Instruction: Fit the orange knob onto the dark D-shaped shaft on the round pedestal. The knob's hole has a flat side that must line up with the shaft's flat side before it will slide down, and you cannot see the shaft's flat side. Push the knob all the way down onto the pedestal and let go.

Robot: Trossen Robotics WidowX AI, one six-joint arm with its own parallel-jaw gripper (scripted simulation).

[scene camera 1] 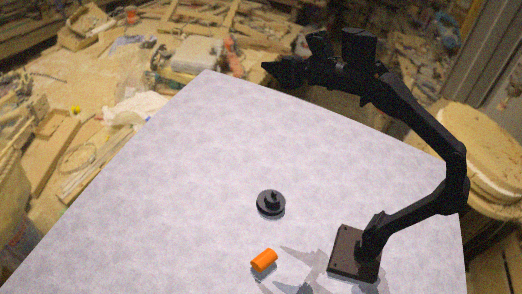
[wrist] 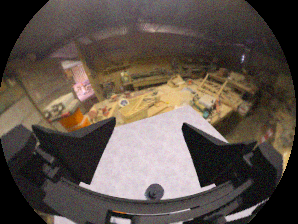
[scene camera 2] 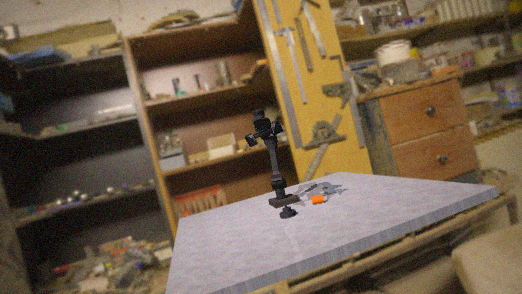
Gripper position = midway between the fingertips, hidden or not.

My gripper [scene camera 1: 273, 63] is open, with nothing in its grasp.
My gripper is seen too in the wrist view [wrist: 149, 123].
